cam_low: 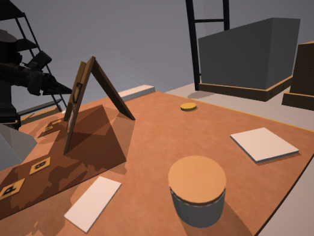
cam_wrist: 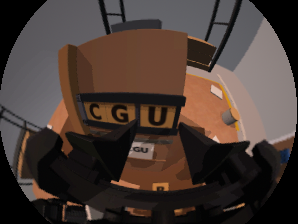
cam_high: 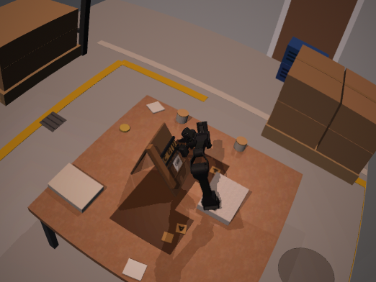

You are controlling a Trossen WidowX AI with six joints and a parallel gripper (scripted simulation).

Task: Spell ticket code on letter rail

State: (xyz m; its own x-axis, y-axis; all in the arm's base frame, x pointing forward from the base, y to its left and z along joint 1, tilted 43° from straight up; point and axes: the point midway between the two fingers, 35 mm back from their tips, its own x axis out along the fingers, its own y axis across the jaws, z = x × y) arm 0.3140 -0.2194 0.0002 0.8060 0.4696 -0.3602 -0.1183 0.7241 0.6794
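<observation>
Now: the white ticket 40 mm behind my gripper tip, 40 mm to the left of it and 90 mm below it. Round my gripper tip: dark mat 140 mm behind, 150 mm to the left, 190 mm below; yellow disc 420 mm ahead, 90 mm to the right, 180 mm below; white card 10 mm behind, 300 mm to the right, 190 mm below.
</observation>
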